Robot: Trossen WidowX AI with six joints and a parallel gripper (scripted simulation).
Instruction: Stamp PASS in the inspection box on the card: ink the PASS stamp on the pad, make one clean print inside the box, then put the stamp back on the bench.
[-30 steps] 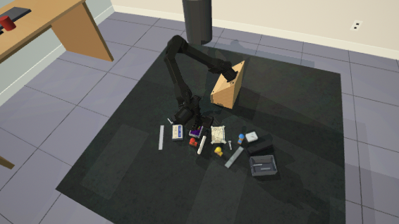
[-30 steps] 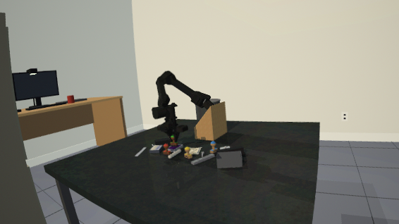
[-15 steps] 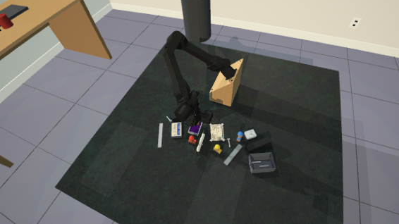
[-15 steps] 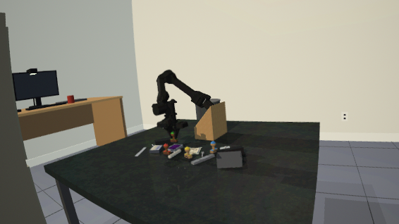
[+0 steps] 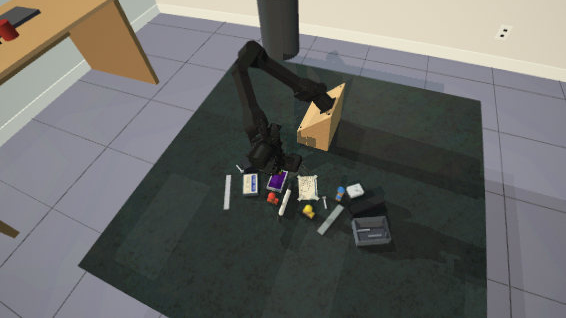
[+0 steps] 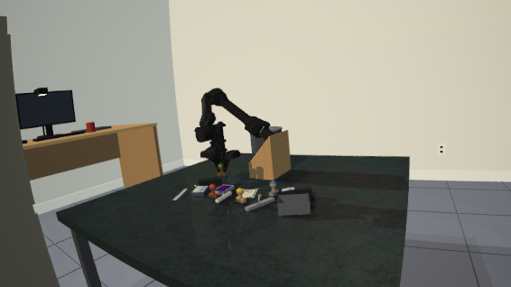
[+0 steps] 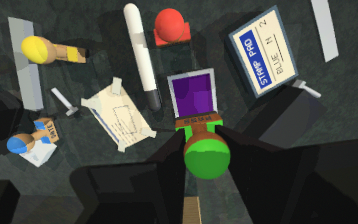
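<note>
Now: the cream inspection card 10 mm behind my gripper tip, 120 mm to the left of it and 90 mm below it. Round my gripper tip: green-knobbed PASS stamp (right at my gripper tip); purple ink pad (80 mm below); white marker (50 mm ahead, 60 mm to the left, 80 mm below).
</note>
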